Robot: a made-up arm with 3 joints. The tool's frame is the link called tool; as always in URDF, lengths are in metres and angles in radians.
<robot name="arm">
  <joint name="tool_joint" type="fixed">
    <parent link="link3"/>
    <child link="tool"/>
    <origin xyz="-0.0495 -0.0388 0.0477" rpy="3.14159 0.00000 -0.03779"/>
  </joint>
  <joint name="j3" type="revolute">
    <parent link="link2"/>
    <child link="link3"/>
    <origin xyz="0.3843 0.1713 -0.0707" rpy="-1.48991 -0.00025 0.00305"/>
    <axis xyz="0 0 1"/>
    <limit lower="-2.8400" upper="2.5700"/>
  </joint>
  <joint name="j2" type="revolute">
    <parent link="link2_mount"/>
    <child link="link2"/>
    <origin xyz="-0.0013 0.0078 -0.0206" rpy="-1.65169 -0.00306 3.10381"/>
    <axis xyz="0 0 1"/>
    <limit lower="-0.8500" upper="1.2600"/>
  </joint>
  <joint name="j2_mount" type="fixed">
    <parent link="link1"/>
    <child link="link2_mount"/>
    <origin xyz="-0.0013 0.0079 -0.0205"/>
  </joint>
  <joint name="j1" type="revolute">
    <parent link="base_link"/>
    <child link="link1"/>
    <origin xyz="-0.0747 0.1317 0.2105" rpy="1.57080 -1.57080 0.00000"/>
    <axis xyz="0 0 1"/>
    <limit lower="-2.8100" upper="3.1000"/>
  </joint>
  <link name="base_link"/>
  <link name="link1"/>
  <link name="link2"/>
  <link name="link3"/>
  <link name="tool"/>
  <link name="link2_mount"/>
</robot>
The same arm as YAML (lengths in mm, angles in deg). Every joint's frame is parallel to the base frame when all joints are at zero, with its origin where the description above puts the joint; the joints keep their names.
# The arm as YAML. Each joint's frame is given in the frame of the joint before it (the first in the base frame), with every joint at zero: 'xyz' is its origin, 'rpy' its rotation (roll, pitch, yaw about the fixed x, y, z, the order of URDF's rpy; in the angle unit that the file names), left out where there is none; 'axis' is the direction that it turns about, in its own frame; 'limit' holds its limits. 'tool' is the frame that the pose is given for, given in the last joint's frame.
units:
  length: mm
  angle: deg
joints:
  - name: j1
    type: revolute
    origin:
      xyz: [-74.7, 131.7, 210.5]
    axis: [0.0, -1.0, 0.0]
    limit:
      lower: -161.0
      upper: 177.62
  - name: j2
    type: revolute
    origin:
      xyz: [-15.7, 41.1, -2.6]
    axis: [0.996009, 0.080801, -0.0379]
    limit:
      lower: -48.7
      upper: 72.19
  - name: j3
    type: revolute
    origin:
      xyz: [-98.8, 163.8, -381.3]
    axis: [0.0, 1.0, 0.0]
    limit:
      lower: -162.72
      upper: 147.25
tool:
  origin:
    xyz: [40.6, 47.7, 48.0]
    rpy: [90.0, 90.0, 0.0]

